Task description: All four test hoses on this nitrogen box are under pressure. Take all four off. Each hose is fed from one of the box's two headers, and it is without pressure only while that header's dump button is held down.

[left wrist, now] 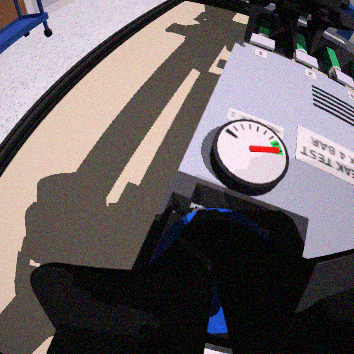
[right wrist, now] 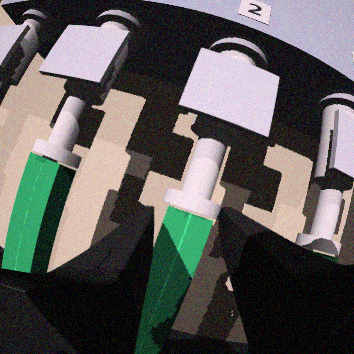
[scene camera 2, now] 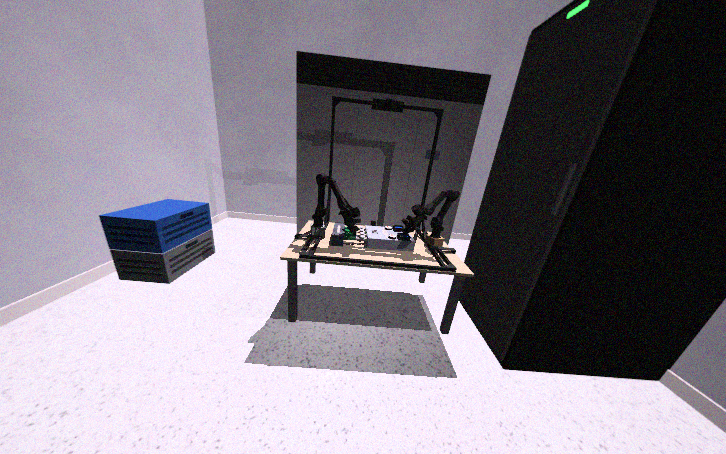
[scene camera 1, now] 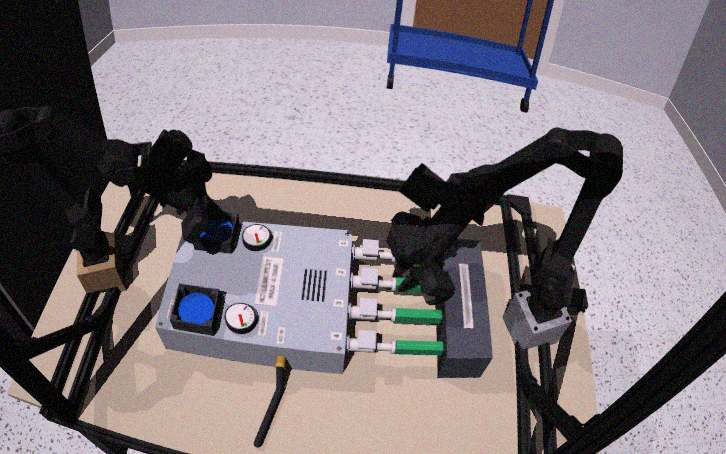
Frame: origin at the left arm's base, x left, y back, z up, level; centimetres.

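Where they show: left gripper, fingertip midpoint: (left wrist: pixel 206 218) (scene camera 2: pixel 402 234) (scene camera 1: pixel 223 216); right gripper, fingertip midpoint: (right wrist: pixel 186 216) (scene camera 2: pixel 355 234) (scene camera 1: pixel 396 283); left arm's base at its link origin: (scene camera 2: pixel 435 236) (scene camera 1: pixel 95 253); right arm's base at its link origin: (scene camera 2: pixel 317 225) (scene camera 1: pixel 544 307).
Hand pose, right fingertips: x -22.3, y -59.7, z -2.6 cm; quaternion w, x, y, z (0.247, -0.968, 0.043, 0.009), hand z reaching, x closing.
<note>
Things, the pixels of their centre, and the offset from my right fingertips. "*": a spot on its surface instead.
- far button at the middle of its body: (left wrist: pixel 214 271) (scene camera 1: pixel 216 234) dx +19.4, dy +30.8, dz +2.7 cm
- far gauge at a spot on its surface: (left wrist: pixel 250 152) (scene camera 1: pixel 254 234) * dx +16.4, dy +23.2, dz +3.7 cm
- hose 2 at a spot on its surface: (right wrist: pixel 187 230) * dx -0.1, dy -0.5, dz +0.7 cm
- Hose 3 at a spot on its surface: (right wrist: pixel 30 215) (scene camera 1: pixel 411 311) * dx -7.1, dy +0.2, dz +0.7 cm
- hose 4 at a spot on its surface: (scene camera 1: pixel 417 347) * dx -14.7, dy +2.2, dz +0.7 cm
- Hose 1 at a spot on its surface: (right wrist: pixel 327 215) * dx +7.0, dy -0.7, dz +0.3 cm
- dark block at a spot on its surface: (scene camera 1: pixel 465 331) * dx -15.5, dy -6.7, dz +2.2 cm
- black lever-like pipe with a yellow end, surface spot: (scene camera 1: pixel 273 404) * dx -16.1, dy +29.2, dz -4.4 cm
The grey nitrogen box (scene camera 1: pixel 235 267) (left wrist: pixel 210 145) has two blue dump buttons. My left gripper (scene camera 1: pixel 215 243) is shut and empty over the far button (scene camera 1: pixel 223 227) (left wrist: pixel 217 323), mostly hiding it; contact cannot be told. The far gauge (scene camera 1: pixel 255 236) (left wrist: pixel 250 152) reads in its green zone. The near button (scene camera 1: pixel 195 308) stands uncovered; its gauge (scene camera 1: pixel 240 317) also reads near green. My right gripper (scene camera 1: pixel 422 281) (right wrist: pixel 186 216) is shut on the green sleeve of hose 2 (right wrist: pixel 187 230), which sits in its connector. Hose 3 (scene camera 1: pixel 416 315) (right wrist: pixel 30 215) and hose 4 (scene camera 1: pixel 417 347) are connected. Hose 1 (right wrist: pixel 327 215) is partly hidden.
A dark block (scene camera 1: pixel 465 331) stands at the hoses' right end in scene camera 1. A black lever-like pipe with a yellow end (scene camera 1: pixel 273 404) extends from the box's near side. Black rails (scene camera 1: pixel 305 173) edge the table. A blue cart (scene camera 1: pixel 460 53) stands beyond.
</note>
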